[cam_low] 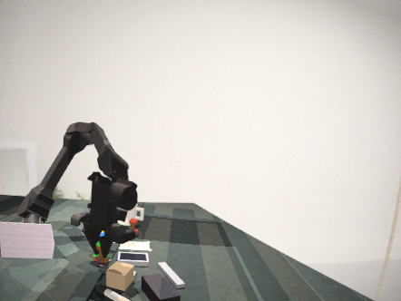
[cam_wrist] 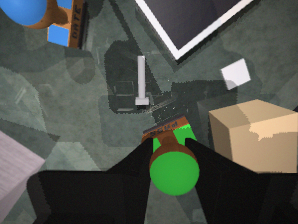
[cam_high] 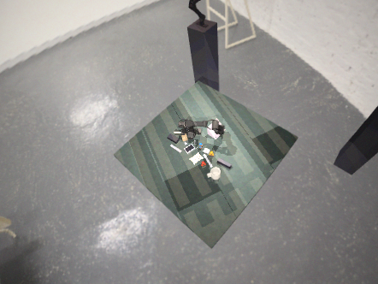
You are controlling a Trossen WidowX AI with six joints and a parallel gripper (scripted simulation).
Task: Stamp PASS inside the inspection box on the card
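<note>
The pass stamp lies right at my gripper tip. From my gripper tip the other things lie so: blue-knobbed stamp (130 mm to the left, 30 mm below, 20 mm ahead); ink pad (110 mm ahead, 50 mm to the left, 40 mm below); tan box (70 mm to the right, 40 mm ahead, 20 mm below).
</note>
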